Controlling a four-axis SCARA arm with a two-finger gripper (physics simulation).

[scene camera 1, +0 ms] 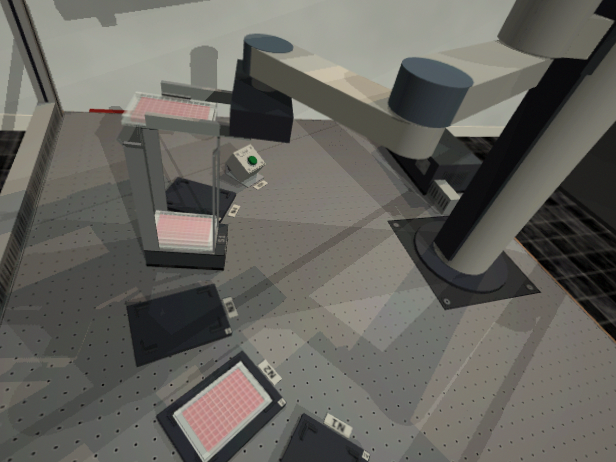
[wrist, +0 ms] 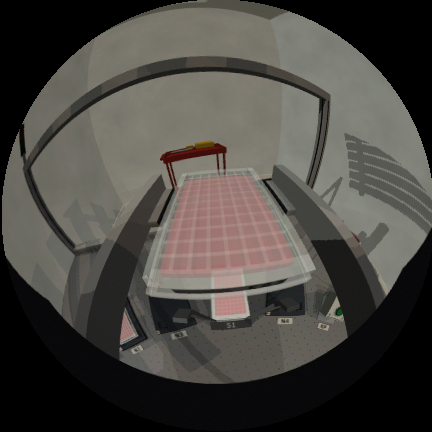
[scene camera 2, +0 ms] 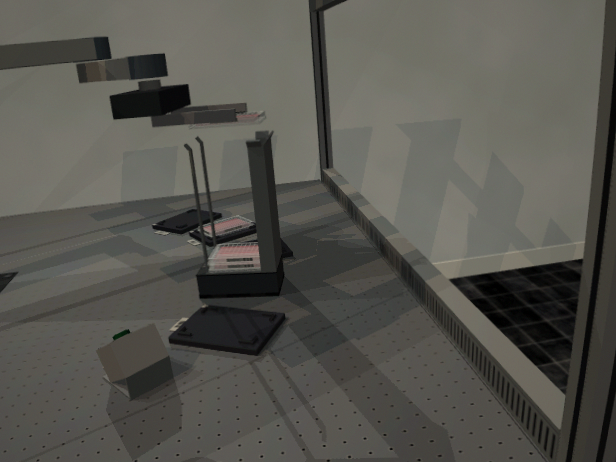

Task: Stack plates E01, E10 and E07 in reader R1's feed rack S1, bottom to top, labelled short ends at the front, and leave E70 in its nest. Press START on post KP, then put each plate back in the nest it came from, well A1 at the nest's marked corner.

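Frame: origin at the arm's base, x ahead, y left, z up, level; metres.
Seen in the pictures: gripper, fingertip midpoint: [scene camera 1: 154,102] [wrist: 218,176] [scene camera 2: 241,111]; arm's base, origin of the base link: [scene camera 1: 457,257].
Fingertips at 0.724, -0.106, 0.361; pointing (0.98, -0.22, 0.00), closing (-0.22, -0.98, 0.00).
Offsets run from my fingertips to a thing's top centre, as dx, dy, dz. "*": to the spot under its first point.
My gripper [scene camera 1: 153,105] [scene camera 2: 241,112] [wrist: 218,176] is shut on a pink-welled clear plate {-0.025, +0.006, -0.007} [scene camera 1: 175,109] [scene camera 2: 250,117] [wrist: 227,225], held by its long sides. It looks level, high over feed rack S1 {* -0.025, +0.049, -0.319} [scene camera 1: 185,259] [scene camera 2: 240,284] [wrist: 230,325], above the tops of its posts. Its name cannot be read. Two stacked plates {-0.026, +0.000, -0.268} [scene camera 1: 184,231] [scene camera 2: 235,257] sit at the bottom of the rack; their names are too small to read. Another plate {-0.064, +0.355, -0.322} [scene camera 1: 224,407] [scene camera 2: 227,226] [wrist: 127,327] lies in nest N2. Post KP {-0.209, -0.275, -0.265} [scene camera 1: 237,167] [scene camera 2: 135,360] has a green START button {-0.222, -0.257, -0.274} [scene camera 1: 252,160] [scene camera 2: 121,334] [wrist: 339,312].
Nests N3 {-0.005, +0.179, -0.331} [scene camera 1: 177,320] [wrist: 170,315], N4 {-0.069, -0.171, -0.331} [scene camera 1: 197,196] [scene camera 2: 227,330] [wrist: 295,307] and N1 {-0.175, +0.492, -0.331} [scene camera 1: 322,442] [scene camera 2: 187,220] hold no plate where they show. The rack has a tall grey post {* +0.038, +0.034, -0.166} [scene camera 1: 142,200] [scene camera 2: 265,210] and thin rods. The arm's column [scene camera 1: 540,165] stands at the right.
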